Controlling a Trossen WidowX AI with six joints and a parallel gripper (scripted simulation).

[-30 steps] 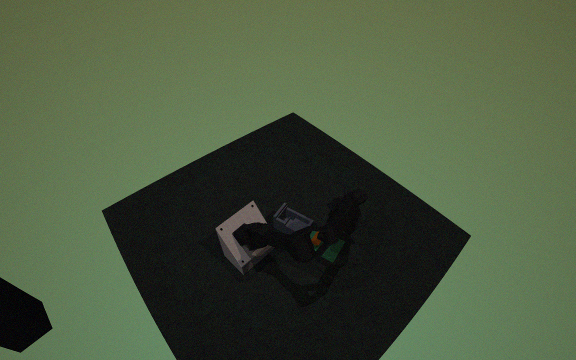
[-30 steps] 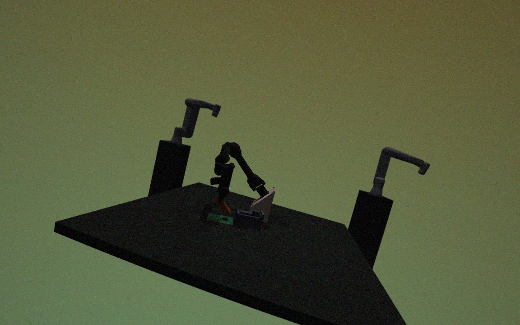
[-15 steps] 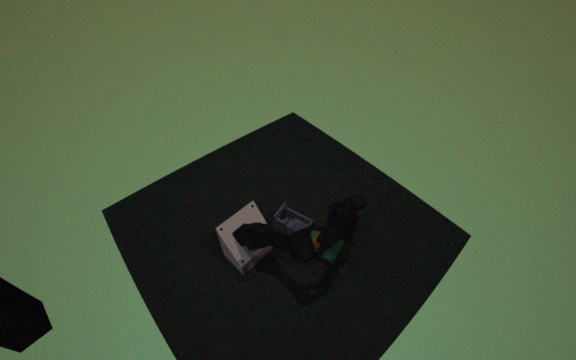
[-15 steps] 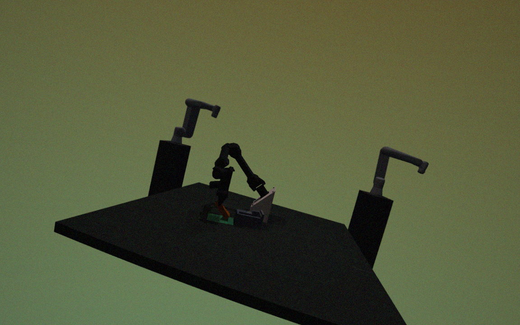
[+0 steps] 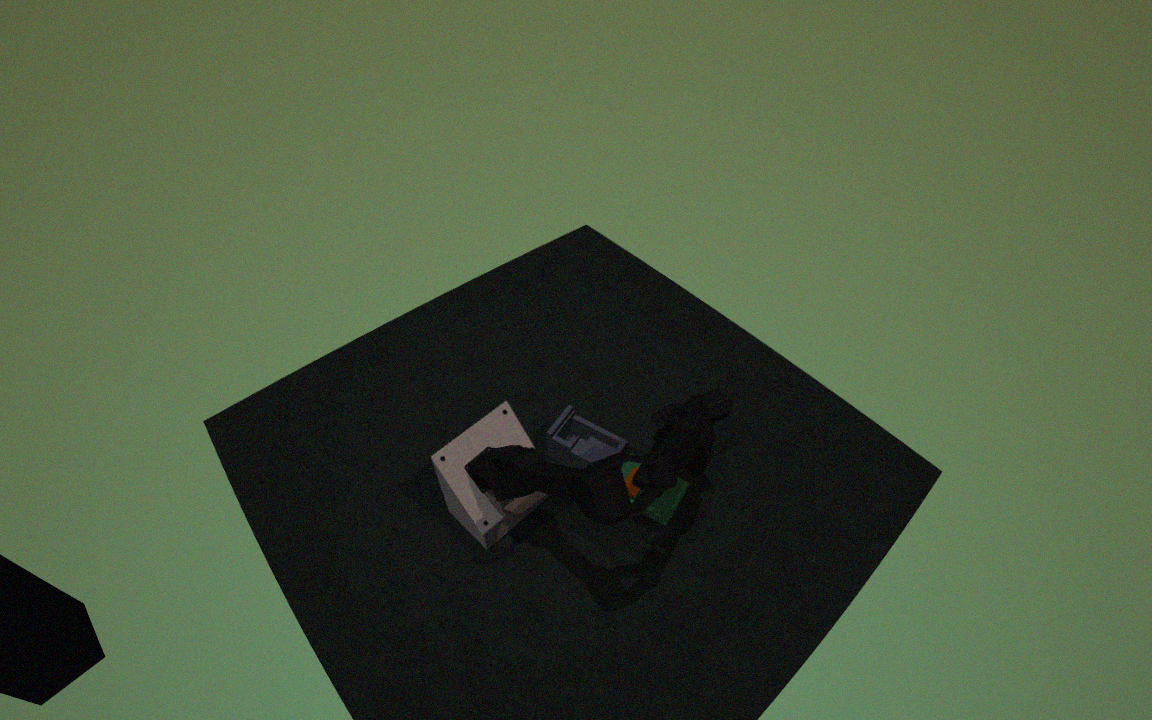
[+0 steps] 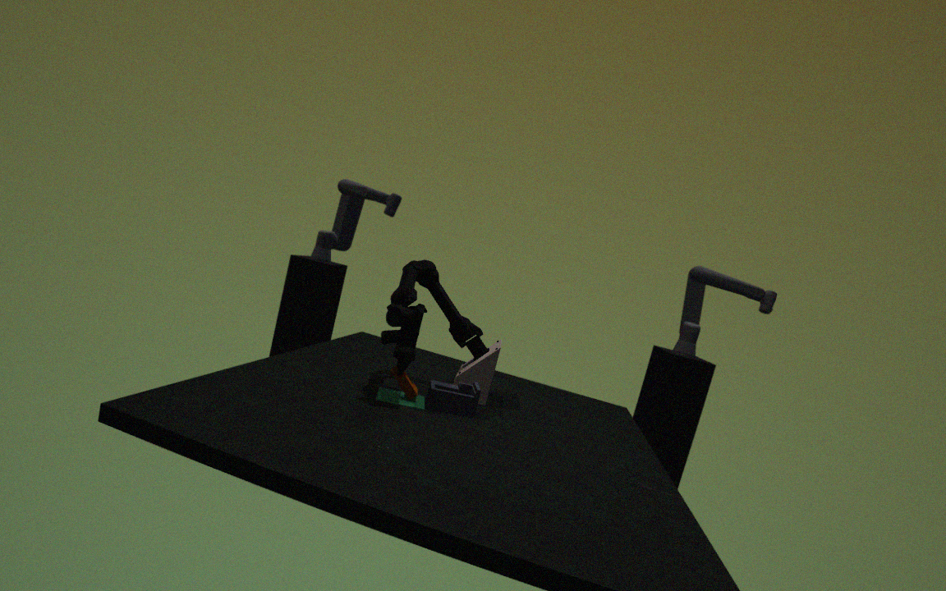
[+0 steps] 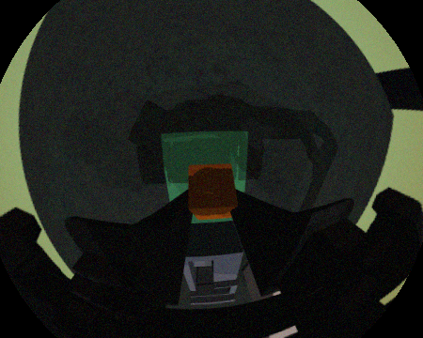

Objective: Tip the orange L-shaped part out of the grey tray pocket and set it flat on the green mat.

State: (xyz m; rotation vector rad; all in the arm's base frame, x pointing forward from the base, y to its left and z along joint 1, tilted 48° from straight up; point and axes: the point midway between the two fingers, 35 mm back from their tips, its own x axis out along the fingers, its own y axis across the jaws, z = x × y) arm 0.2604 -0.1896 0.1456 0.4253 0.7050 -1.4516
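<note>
Now: gripper tip 3 cm to the right of the orange L-shaped part, 3 cm above it and 2 cm past it. The rest, counted from my gripper tip: green mat (9 cm below, 2 cm to the left).
</note>
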